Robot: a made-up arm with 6 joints. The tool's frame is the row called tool.
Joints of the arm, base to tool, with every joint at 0 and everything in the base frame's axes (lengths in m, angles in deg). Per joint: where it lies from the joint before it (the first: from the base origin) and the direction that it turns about. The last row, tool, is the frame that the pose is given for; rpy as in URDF.
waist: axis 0 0 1 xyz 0 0 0.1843
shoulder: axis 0 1 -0.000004 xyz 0 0 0
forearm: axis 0 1 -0.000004 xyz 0.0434 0 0.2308
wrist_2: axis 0 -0.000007 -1 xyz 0.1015 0 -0.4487
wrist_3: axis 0 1 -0.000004 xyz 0 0 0
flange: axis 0 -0.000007 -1 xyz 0.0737 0 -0.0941
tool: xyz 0 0 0 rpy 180 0 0
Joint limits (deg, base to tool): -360..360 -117.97..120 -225..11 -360..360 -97..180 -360..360
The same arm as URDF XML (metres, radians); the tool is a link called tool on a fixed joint. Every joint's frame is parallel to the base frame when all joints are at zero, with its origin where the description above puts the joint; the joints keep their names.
<robot name="arm">
  <link name="base_link"/>
  <link name="link1"/>
  <link name="link2"/>
  <link name="link3"/>
  <link name="link4"/>
  <link name="link5"/>
  <link name="link6"/>
  <link name="tool"/>
  <joint name="waist" type="revolute">
    <parent link="base_link"/>
    <child link="link1"/>
    <origin xyz="0.0000 0.0000 0.1843" rpy="0.0000 0.0000 0.0000"/>
    <axis xyz="0 0 1"/>
    <limit lower="-6.2832" upper="6.2832"/>
  </joint>
  <joint name="shoulder" type="revolute">
    <parent link="link1"/>
    <child link="link2"/>
    <origin xyz="0.0000 0.0000 0.0000" rpy="0.0000 0.0000 0.0000"/>
    <axis xyz="0 1 0"/>
    <limit lower="-2.0590" upper="2.0944"/>
  </joint>
  <joint name="forearm" type="revolute">
    <parent link="link2"/>
    <child link="link3"/>
    <origin xyz="0.0434 0.0000 0.2308" rpy="0.0000 0.0000 0.0000"/>
    <axis xyz="0 1 0"/>
    <limit lower="-3.9270" upper="0.1920"/>
  </joint>
  <joint name="wrist_2" type="revolute">
    <parent link="link3"/>
    <child link="link4"/>
    <origin xyz="0.1015 0.0000 -0.4487" rpy="0.0000 0.0000 0.0000"/>
    <axis xyz="0 0 -1"/>
    <limit lower="-6.2832" upper="6.2832"/>
  </joint>
  <joint name="wrist_3" type="revolute">
    <parent link="link4"/>
    <child link="link5"/>
    <origin xyz="0.0000 0.0000 0.0000" rpy="0.0000 0.0000 0.0000"/>
    <axis xyz="0 1 0"/>
    <limit lower="-1.6930" upper="3.1416"/>
  </joint>
  <joint name="flange" type="revolute">
    <parent link="link5"/>
    <child link="link6"/>
    <origin xyz="0.0737 0.0000 -0.0941" rpy="0.0000 0.0000 0.0000"/>
    <axis xyz="0 0 -1"/>
    <limit lower="-6.2832" upper="6.2832"/>
  </joint>
  <joint name="tool_joint" type="fixed">
    <parent link="link6"/>
    <child link="tool"/>
    <origin xyz="0.0000 0.0000 0.0000" rpy="3.1416 0.0000 0.0000"/>
  </joint>
</robot>

